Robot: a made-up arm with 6 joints. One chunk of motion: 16 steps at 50 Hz.
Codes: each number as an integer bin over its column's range. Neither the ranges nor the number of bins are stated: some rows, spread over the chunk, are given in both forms.
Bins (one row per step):
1: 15 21 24 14 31 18
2: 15 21 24 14 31 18
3: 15 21 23 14 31 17
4: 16 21 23 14 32 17
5: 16 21 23 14 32 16
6: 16 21 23 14 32 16
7: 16 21 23 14 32 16
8: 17 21 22 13 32 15
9: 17 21 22 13 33 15
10: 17 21 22 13 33 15
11: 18 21 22 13 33 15
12: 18 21 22 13 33 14
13: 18 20 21 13 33 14
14: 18 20 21 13 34 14
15: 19 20 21 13 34 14
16: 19 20 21 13 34 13
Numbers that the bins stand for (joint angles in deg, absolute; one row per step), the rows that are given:
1: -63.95 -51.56 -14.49 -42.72 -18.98 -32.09
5: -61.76 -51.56 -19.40 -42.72 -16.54 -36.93
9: -59.57 -51.56 -24.31 -46.58 -14.10 -39.35
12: -57.38 -51.56 -24.31 -46.58 -14.10 -41.77
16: -55.18 -55.66 -29.22 -46.58 -11.67 -44.19
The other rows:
2: -63.95 -51.56 -14.49 -42.72 -18.98 -32.09
3: -63.95 -51.56 -19.40 -42.72 -18.98 -34.51
4: -61.76 -51.56 -19.40 -42.72 -16.54 -34.51
6: -61.76 -51.56 -19.40 -42.72 -16.54 -36.93
7: -61.76 -51.56 -19.40 -42.72 -16.54 -36.93
8: -59.57 -51.56 -24.31 -46.58 -16.54 -39.35
10: -59.57 -51.56 -24.31 -46.58 -14.10 -39.35
11: -57.38 -51.56 -24.31 -46.58 -14.10 -39.35
13: -57.38 -55.66 -29.22 -46.58 -14.10 -41.77
14: -57.38 -55.66 -29.22 -46.58 -11.67 -41.77
15: -55.18 -55.66 -29.22 -46.58 -11.67 -41.77

